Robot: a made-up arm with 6 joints.
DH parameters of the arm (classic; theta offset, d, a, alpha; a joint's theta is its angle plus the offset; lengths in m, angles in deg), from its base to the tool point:
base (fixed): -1.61 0 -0.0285 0
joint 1: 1.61 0.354 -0.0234 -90
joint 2: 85.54 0 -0.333 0
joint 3: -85.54 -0.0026 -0.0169 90
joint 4: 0 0.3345 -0.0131 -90
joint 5: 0 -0.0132 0.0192 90
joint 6: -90 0.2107 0.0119 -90
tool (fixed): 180 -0.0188 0 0
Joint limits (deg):
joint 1: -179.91..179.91
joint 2: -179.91..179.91
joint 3: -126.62..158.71
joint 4: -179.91..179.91
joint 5: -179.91..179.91
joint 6: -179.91..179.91
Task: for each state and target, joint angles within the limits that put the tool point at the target. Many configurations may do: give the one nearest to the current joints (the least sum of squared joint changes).
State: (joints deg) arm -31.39 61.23 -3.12 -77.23 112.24 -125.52
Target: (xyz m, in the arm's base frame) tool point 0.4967 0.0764 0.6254
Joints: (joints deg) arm 26.90 61.75 -4.93 -68.76 106.40 -124.65
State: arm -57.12 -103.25 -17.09 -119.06 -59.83 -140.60
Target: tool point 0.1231 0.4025 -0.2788
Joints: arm -83.27 -129.65 -39.92 -104.75 -74.44 -139.56
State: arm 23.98 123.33 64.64 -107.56 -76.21 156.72
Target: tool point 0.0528 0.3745 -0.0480
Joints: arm 43.05 102.19 70.41 -106.47 -95.51 156.86
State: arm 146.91 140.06 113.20 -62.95 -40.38 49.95
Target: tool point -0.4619 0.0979 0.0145
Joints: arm 145.05 78.36 103.92 -66.03 -68.12 46.87
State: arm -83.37 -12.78 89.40 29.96 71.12 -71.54
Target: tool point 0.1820 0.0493 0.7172
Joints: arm -37.46 -29.34 91.59 58.47 85.92 -75.04
